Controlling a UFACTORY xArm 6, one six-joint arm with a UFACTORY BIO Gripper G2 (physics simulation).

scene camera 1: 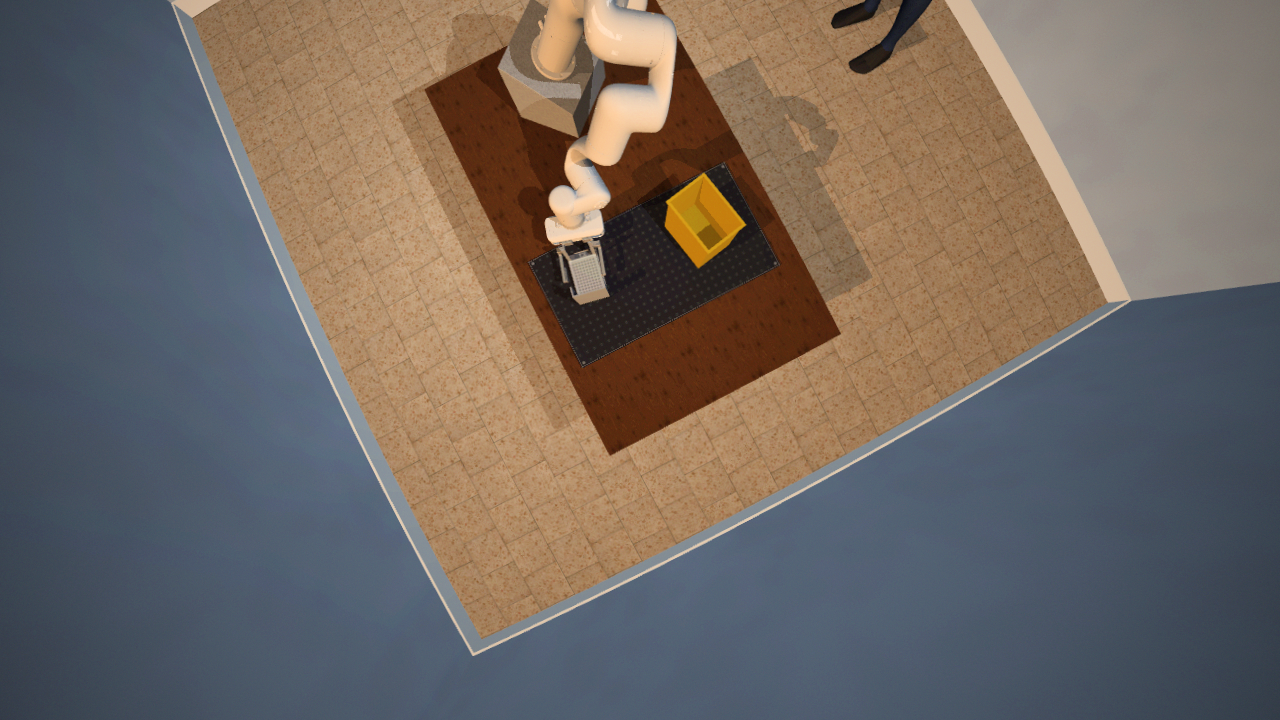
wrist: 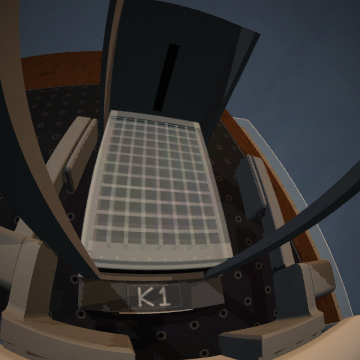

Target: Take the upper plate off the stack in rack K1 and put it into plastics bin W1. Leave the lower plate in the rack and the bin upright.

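A pale gridded plate (scene camera 1: 587, 271) (wrist: 157, 185) lies on top in rack K1 (scene camera 1: 591, 297) (wrist: 90, 295), between its dark uprights. The lower plate cannot be told apart beneath it. My gripper (scene camera 1: 584, 276) (wrist: 167, 170) is open, partly closed in, with one finger on each side of the plate. In the wrist view a gap shows between each finger pad and the plate, and nothing is held. Bin W1 (scene camera 1: 687, 241), a yellow open-topped box, stands upright to the right of the rack in the scene view; it does not show in the wrist view.
The rack and the bin stand on a black dotted mat (scene camera 1: 640, 308) on a brown table (scene camera 1: 716, 367). The rack's tall dark end wall (wrist: 137, 65) rises behind the plate, and curved dark uprights flank its near end. A person's legs (scene camera 1: 905, 25) show at the top right.
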